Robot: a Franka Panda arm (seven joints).
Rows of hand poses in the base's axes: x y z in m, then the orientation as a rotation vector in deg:
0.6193 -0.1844 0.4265 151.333 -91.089 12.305
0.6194 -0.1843 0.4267 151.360 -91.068 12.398
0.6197 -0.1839 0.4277 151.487 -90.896 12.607
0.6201 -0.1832 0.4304 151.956 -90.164 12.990
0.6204 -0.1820 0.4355 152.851 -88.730 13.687
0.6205 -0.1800 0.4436 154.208 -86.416 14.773
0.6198 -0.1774 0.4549 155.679 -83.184 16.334
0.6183 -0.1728 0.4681 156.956 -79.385 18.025
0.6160 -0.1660 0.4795 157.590 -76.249 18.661
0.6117 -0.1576 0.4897 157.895 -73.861 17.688
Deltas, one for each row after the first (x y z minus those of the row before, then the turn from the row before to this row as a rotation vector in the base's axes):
0.0001 0.0001 0.0002 -0.016 -0.059 0.023
0.0003 0.0004 0.0010 -0.046 -0.125 0.143
0.0004 0.0007 0.0027 -0.107 -0.206 0.570
0.0003 0.0012 0.0051 -0.200 -0.370 1.107
0.0001 0.0020 0.0081 -0.344 -0.560 1.753
-0.0007 0.0026 0.0113 -0.749 -0.691 2.291
-0.0015 0.0046 0.0132 -1.112 -0.618 2.534
-0.0023 0.0068 0.0114 -1.038 0.063 1.932
-0.0043 0.0084 0.0102 -0.625 1.002 1.373

